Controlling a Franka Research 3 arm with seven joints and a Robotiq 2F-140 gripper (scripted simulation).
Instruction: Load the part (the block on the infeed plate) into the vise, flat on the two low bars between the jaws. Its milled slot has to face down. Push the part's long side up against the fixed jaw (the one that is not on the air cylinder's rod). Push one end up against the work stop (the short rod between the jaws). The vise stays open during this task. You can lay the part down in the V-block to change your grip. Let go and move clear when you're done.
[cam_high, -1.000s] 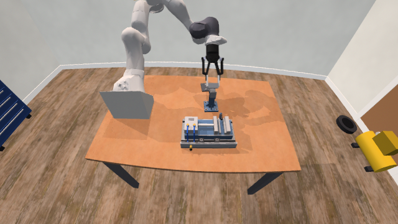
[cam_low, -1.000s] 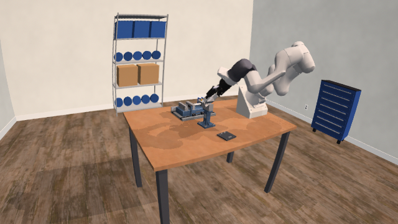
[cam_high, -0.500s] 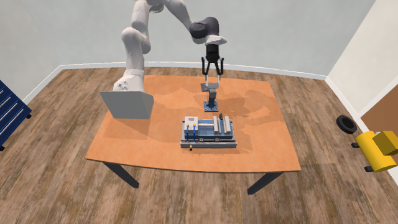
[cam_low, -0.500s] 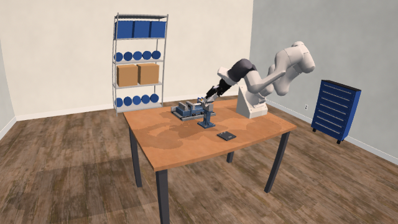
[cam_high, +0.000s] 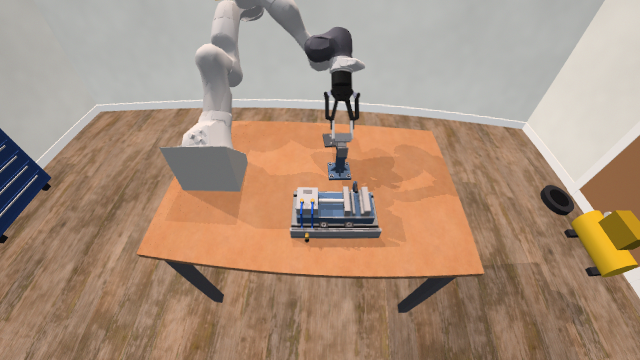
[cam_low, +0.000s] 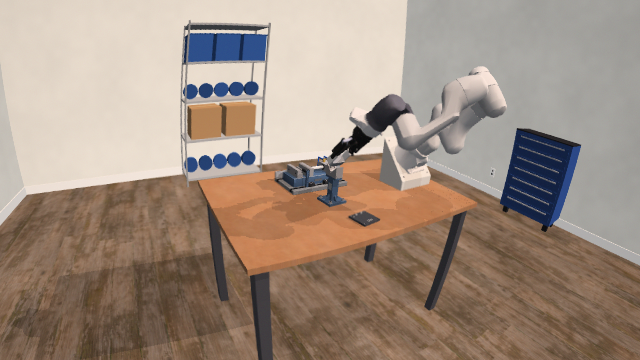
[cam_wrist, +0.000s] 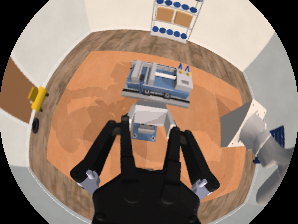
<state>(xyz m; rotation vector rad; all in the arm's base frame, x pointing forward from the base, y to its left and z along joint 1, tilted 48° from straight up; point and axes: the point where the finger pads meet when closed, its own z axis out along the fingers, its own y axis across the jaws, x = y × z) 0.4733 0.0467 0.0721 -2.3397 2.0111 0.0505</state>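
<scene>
My hand is 20 mm to the left of the part and 20 mm above it. Also, from my hand: fixed jaw 90 mm ahead, 220 mm to the right, 120 mm below; then vise 10 mm behind, 230 mm to the right, 160 mm below; then infeed plate 30 mm behind, 180 mm to the left, 200 mm below.
</scene>
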